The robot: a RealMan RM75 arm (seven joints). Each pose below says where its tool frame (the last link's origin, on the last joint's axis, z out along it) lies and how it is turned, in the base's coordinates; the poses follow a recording.
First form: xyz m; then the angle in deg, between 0 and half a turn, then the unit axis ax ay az.
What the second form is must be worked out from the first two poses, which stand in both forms.
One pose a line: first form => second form
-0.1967, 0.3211, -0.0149, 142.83, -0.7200, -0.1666, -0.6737 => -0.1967, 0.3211, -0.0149, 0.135, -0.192, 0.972, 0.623, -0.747, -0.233
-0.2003, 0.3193, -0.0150, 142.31, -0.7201, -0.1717, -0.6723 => -0.2003, 0.3193, -0.0150, 0.138, -0.190, 0.972, 0.633, -0.739, -0.233
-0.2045, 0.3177, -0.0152, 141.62, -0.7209, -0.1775, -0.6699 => -0.2045, 0.3177, -0.0152, 0.143, -0.188, 0.972, 0.644, -0.728, -0.235
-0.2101, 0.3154, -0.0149, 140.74, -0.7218, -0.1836, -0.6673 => -0.2101, 0.3154, -0.0149, 0.150, -0.187, 0.971, 0.657, -0.714, -0.239
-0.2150, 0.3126, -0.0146, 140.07, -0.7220, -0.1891, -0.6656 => -0.2150, 0.3126, -0.0146, 0.154, -0.186, 0.970, 0.668, -0.704, -0.241
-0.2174, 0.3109, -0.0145, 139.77, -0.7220, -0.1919, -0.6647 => -0.2174, 0.3109, -0.0145, 0.156, -0.185, 0.970, 0.674, -0.699, -0.241
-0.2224, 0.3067, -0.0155, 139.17, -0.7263, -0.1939, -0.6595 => -0.2224, 0.3067, -0.0155, 0.170, -0.184, 0.968, 0.679, -0.691, -0.250
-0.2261, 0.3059, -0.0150, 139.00, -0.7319, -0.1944, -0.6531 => -0.2261, 0.3059, -0.0150, 0.185, -0.179, 0.966, 0.678, -0.688, -0.257
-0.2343, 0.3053, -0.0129, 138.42, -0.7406, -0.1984, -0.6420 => -0.2343, 0.3053, -0.0129, 0.211, -0.169, 0.963, 0.683, -0.679, -0.269
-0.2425, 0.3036, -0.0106, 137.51, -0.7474, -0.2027, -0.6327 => -0.2425, 0.3036, -0.0106, 0.233, -0.164, 0.958, 0.691, -0.666, -0.282
